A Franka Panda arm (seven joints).
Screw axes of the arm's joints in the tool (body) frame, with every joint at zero. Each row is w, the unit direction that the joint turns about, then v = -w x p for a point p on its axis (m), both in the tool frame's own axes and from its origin. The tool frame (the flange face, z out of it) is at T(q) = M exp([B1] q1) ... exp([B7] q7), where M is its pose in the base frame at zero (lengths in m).
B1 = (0, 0, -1, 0.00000, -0.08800, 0.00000)
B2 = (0, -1, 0, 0.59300, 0.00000, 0.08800)
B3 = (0, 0, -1, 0.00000, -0.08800, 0.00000)
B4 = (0, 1, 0, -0.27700, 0.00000, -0.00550)
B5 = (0, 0, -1, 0.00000, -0.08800, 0.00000)
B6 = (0, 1, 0, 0.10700, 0.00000, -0.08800)
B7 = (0, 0, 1, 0.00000, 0.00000, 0.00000)
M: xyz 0.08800 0.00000 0.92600 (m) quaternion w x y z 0 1 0 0
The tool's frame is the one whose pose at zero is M.
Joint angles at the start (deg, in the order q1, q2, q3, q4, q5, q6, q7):
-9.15, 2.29, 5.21, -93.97, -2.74, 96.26, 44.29
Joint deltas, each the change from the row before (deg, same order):
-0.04, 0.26, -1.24, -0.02, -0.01, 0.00, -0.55
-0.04, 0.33, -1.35, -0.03, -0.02, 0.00, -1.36
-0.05, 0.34, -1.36, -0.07, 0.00, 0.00, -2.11
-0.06, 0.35, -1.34, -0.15, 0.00, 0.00, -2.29
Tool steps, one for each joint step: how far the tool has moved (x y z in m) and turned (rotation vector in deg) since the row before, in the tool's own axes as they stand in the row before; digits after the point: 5 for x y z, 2 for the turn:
0.00934, 0.00847, 0.00336, -0.26, -0.22, 0.71
0.01016, 0.00915, 0.00420, -0.33, -0.28, 0.01
0.01000, 0.00948, 0.00465, -0.34, -0.33, -0.72
0.00950, 0.00974, 0.00541, -0.39, -0.41, -0.92

